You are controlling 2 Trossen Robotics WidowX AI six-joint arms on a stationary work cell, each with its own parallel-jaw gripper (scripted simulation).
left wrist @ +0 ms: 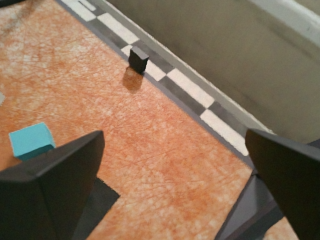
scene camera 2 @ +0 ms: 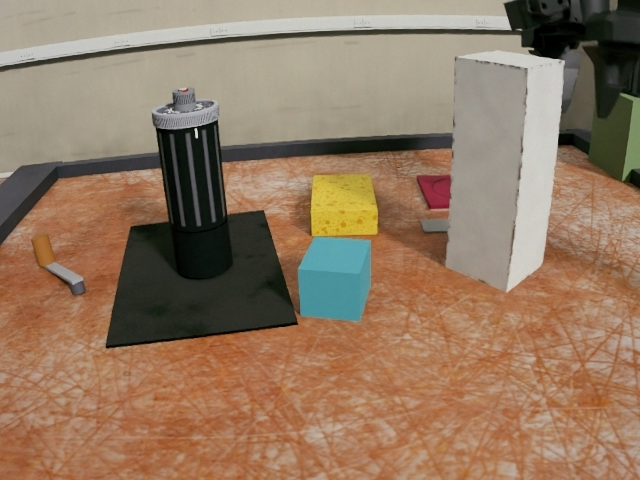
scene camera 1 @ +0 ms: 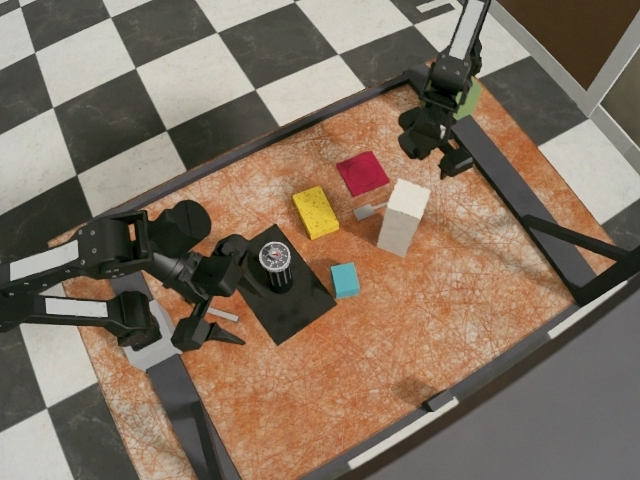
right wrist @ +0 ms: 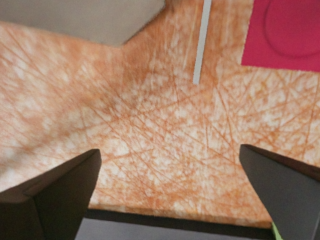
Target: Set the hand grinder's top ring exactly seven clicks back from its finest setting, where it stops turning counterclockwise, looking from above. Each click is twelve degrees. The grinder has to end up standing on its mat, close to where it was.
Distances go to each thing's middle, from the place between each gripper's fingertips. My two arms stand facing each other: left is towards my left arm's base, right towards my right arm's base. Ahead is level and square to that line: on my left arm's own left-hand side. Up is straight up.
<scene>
Right now the grey knurled ring (scene camera 2: 164, 117) is 9 cm ahead of my left hand, 13 cm to the right of it and 19 cm below it. The rest, counted from my left hand: dark mat (scene camera 2: 153, 303) (10 cm ahead, 13 cm to the right, 34 cm below); tall white block (scene camera 2: 507, 106) (40 cm to the right, 24 cm below); teal cube (scene camera 2: 334, 276) (24 cm to the right, 32 cm below).
I see my right gripper 50 mm past the tall white block, 130 mm to the right of it and 70 mm above it. The rest, counted from my right hand: dark mat 50 mm ahead, 400 mm to the left, 160 mm below; grey knurled ring 50 mm ahead, 390 mm to the left, 10 mm below; teal cube 50 mm behind, 290 mm to the left, 140 mm below.
</scene>
